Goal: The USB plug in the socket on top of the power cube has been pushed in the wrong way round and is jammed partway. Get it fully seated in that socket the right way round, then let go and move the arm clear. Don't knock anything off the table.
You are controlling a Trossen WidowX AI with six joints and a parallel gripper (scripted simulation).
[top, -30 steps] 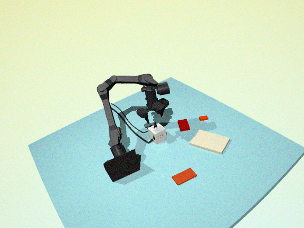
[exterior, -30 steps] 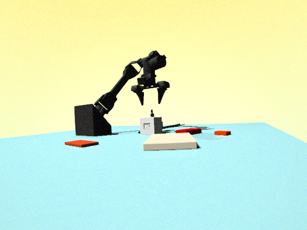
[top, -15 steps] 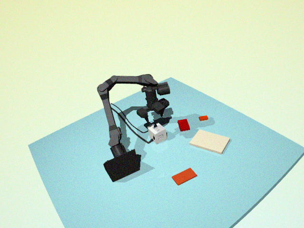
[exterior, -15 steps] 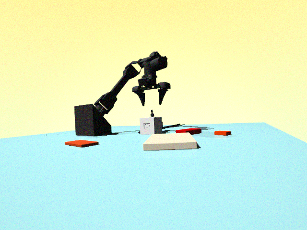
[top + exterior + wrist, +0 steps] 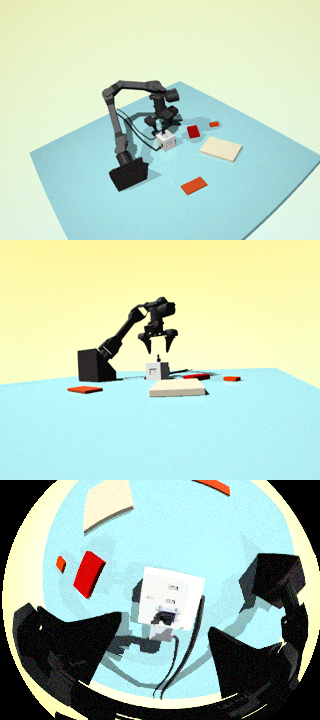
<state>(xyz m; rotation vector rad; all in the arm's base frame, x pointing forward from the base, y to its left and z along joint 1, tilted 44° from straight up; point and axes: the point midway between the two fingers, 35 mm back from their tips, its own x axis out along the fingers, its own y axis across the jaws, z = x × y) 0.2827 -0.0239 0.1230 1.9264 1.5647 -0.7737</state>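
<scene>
Right now my gripper tip is 30 mm above the USB plug. Round my gripper tip: cream slab 270 mm to the right, 180 mm ahead, 110 mm below; USB socket 50 mm below, 10 mm to the left; red block 180 mm ahead, 110 mm below, 40 mm to the right.
</scene>
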